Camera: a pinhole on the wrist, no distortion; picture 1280 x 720 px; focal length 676.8 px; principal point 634.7 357.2 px. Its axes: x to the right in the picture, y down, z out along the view. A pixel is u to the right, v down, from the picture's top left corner.
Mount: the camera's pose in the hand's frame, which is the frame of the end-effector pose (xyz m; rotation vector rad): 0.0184 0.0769 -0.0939 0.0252 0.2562 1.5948
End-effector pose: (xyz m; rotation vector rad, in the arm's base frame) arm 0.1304 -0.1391 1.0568 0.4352 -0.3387 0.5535
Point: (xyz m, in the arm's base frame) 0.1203 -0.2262 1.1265
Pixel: 66.1 643.8
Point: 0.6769 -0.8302 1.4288
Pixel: outside the picture
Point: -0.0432 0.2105 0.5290
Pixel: behind the camera
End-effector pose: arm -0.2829 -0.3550 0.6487 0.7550 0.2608 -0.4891
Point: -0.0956 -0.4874 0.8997
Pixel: 680.4 323.5
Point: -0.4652 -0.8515 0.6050
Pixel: outside the picture
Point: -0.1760 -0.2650 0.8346
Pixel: 1089.5 572.5
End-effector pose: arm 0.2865 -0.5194 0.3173 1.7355 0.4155 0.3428
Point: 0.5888 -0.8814 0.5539
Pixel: 848.3 356.1
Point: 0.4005 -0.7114 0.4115
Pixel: 675.2 484.6
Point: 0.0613 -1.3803 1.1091
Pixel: outside the picture
